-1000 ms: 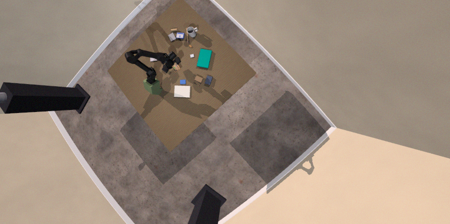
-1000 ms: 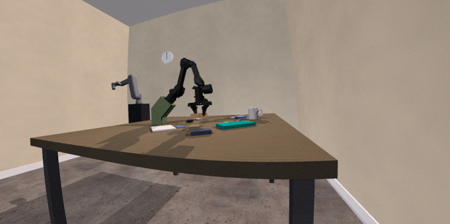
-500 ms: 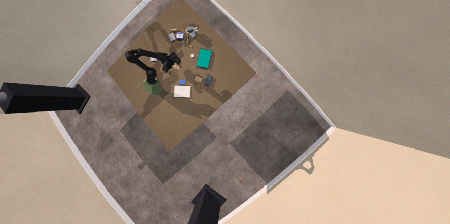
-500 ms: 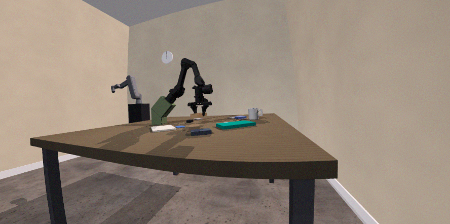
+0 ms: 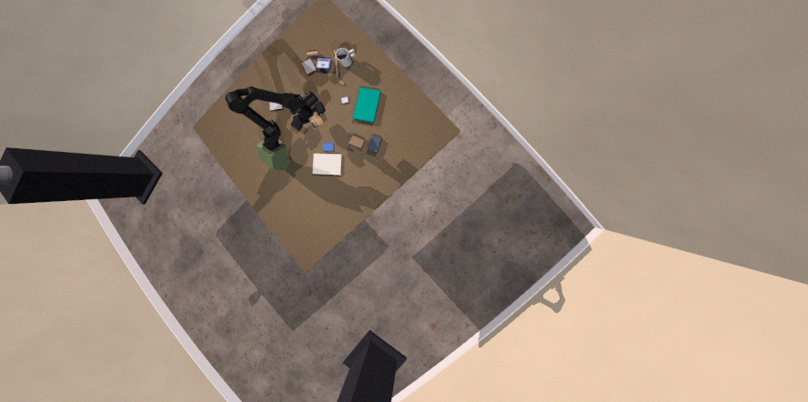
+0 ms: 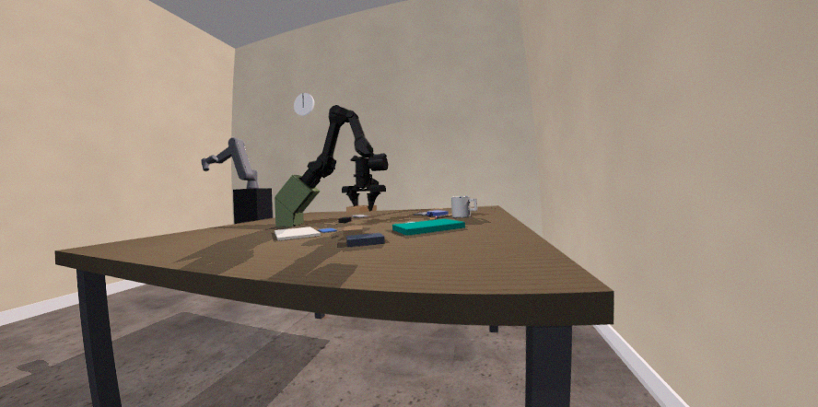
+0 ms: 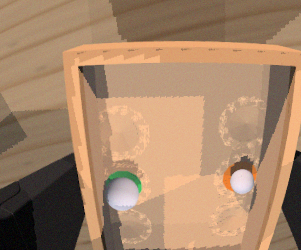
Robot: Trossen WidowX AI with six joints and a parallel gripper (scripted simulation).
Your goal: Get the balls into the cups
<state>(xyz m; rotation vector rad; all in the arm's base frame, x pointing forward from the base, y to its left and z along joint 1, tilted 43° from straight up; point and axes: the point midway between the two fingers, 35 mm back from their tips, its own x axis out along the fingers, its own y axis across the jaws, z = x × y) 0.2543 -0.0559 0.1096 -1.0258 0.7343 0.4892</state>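
Right now the wooden puzzle is 30 mm below my hand, 10 mm to the right of it and 10 mm behind it. The rest, counted from my hand: black block 110 mm behind, 100 mm to the left, 80 mm below; then blue block 150 mm to the right, 100 mm behind, 90 mm below; then white pad 210 mm to the right, 190 mm behind, 80 mm below.
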